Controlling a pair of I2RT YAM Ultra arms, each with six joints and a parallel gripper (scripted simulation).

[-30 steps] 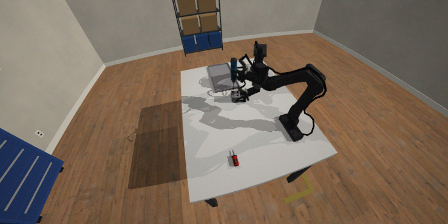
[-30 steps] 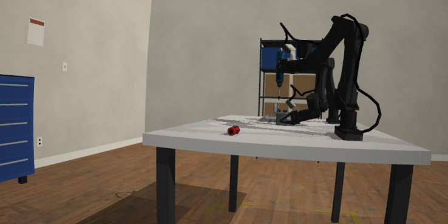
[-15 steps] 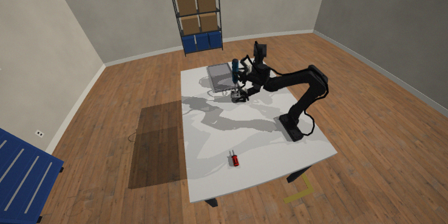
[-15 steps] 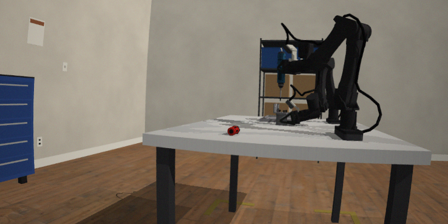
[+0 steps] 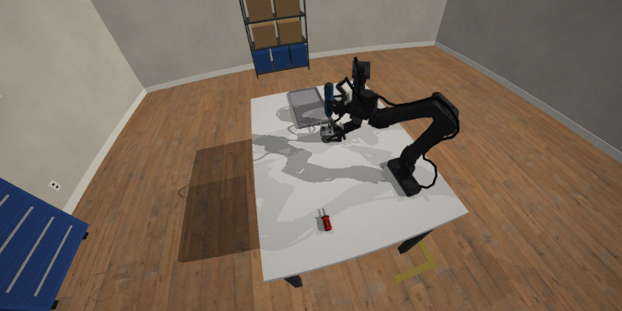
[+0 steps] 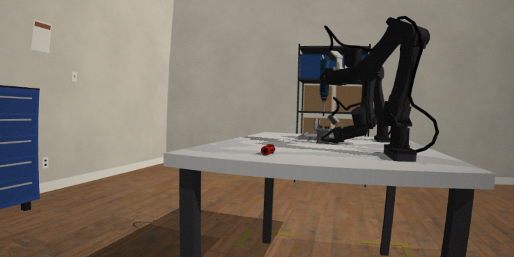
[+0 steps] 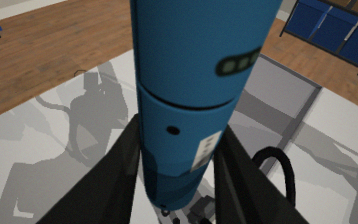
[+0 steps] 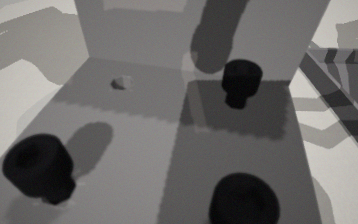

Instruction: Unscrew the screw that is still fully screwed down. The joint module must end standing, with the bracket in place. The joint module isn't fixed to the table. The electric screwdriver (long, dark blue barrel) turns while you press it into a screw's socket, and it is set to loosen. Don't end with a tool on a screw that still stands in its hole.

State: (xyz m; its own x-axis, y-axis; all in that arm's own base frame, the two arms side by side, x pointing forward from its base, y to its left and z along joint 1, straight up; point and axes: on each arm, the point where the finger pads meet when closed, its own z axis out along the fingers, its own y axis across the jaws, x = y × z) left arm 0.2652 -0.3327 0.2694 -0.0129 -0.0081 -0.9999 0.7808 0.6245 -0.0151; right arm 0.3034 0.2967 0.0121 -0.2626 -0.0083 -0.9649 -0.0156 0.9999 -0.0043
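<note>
My right hand is 1 cm below the joint module. From my right hand the other things lie so: bit 14 cm above, 4 cm to the left; then flat grey tray 34 cm to the right, 4 cm ahead, 2 cm below; then grey bracket 5 cm above.
</note>
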